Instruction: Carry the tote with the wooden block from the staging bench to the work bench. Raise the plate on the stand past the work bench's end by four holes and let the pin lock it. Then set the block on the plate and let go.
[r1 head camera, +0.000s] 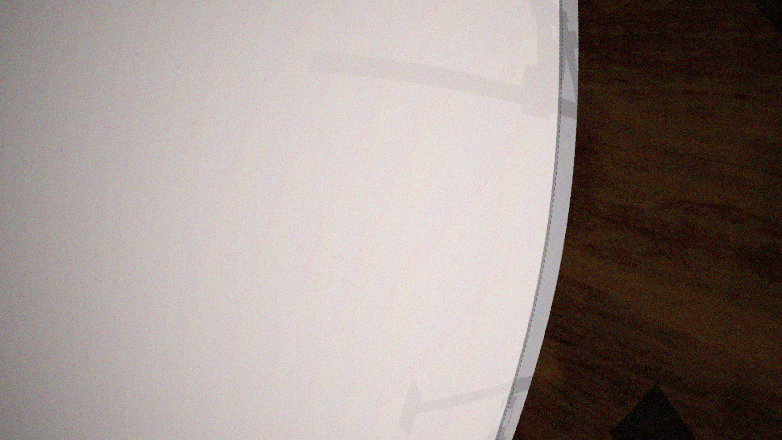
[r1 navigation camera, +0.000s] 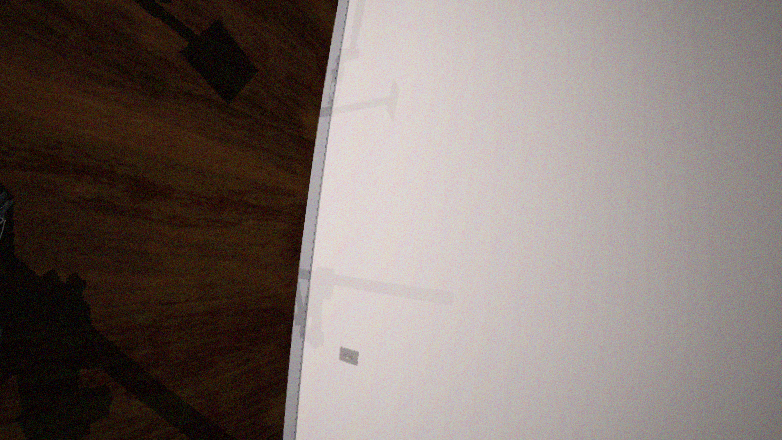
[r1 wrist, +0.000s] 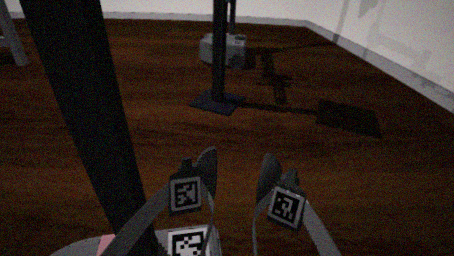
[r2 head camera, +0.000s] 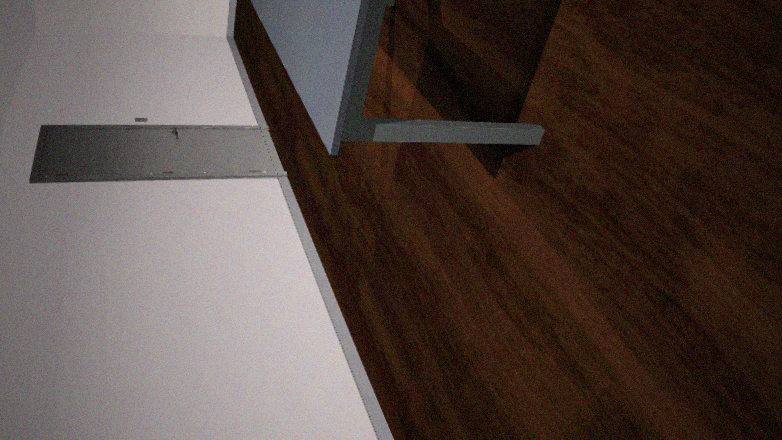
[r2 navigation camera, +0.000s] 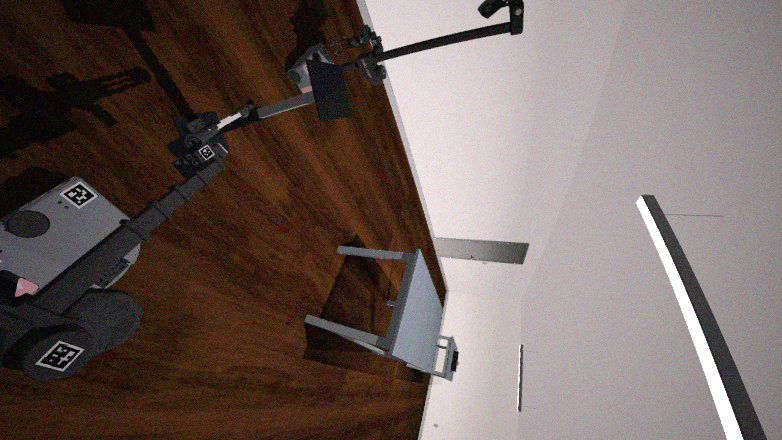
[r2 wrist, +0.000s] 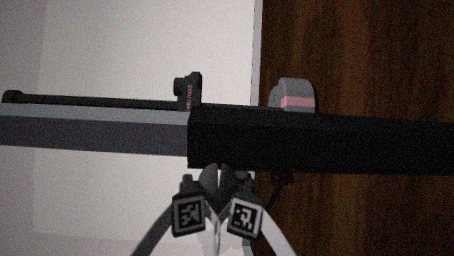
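Observation:
r1's gripper (r1 wrist: 237, 170) is open, with floor behind it. r2's gripper (r2 wrist: 219, 181) is shut, its fingertips close together beside the stand's dark outer post (r2 wrist: 320, 142), near where the grey inner post (r2 wrist: 90, 132) comes out. In the r2 navigation view the stand's plate (r2 navigation camera: 329, 93) sits on top of the grey post (r2 navigation camera: 284, 105); the stand's foot (r1 wrist: 217, 103) shows in the r1 wrist view. The nearer bench (r2 navigation camera: 418, 317) (r2 head camera: 311, 60), apparently the work bench, stands apart from the stand. A dark tote (r2 navigation camera: 454, 361) rests on the farther bench (r2 navigation camera: 441, 369). Whether it holds the block is too small to tell.
r1's base (r2 navigation camera: 299, 73) (r2 wrist: 297, 102) stands beyond the stand, near the wall. r2's base (r2 navigation camera: 65, 229) (r1 wrist: 225, 50) is on the stand's other side. A door (r2 head camera: 158, 153) (r2 navigation camera: 481, 250) is in the wall. r1's head view shows wall (r1 head camera: 273, 218) and floor (r1 head camera: 683, 218).

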